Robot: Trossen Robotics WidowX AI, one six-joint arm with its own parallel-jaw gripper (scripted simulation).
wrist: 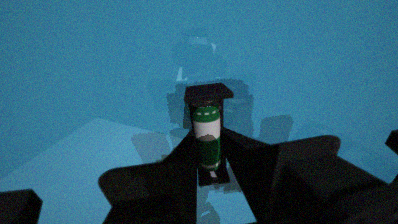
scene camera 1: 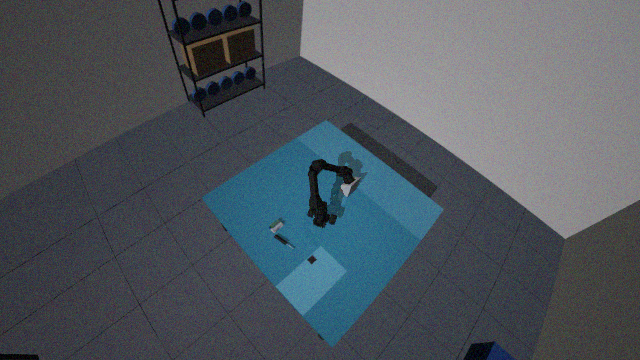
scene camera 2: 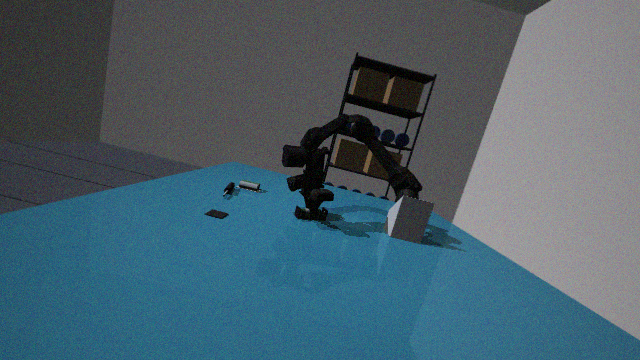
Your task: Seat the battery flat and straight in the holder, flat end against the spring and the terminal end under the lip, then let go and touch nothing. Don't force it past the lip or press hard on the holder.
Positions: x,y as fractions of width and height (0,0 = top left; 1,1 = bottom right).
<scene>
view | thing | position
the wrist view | my gripper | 0.52,0.59
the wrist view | battery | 0.52,0.52
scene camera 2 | my gripper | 0.49,0.60
</scene>
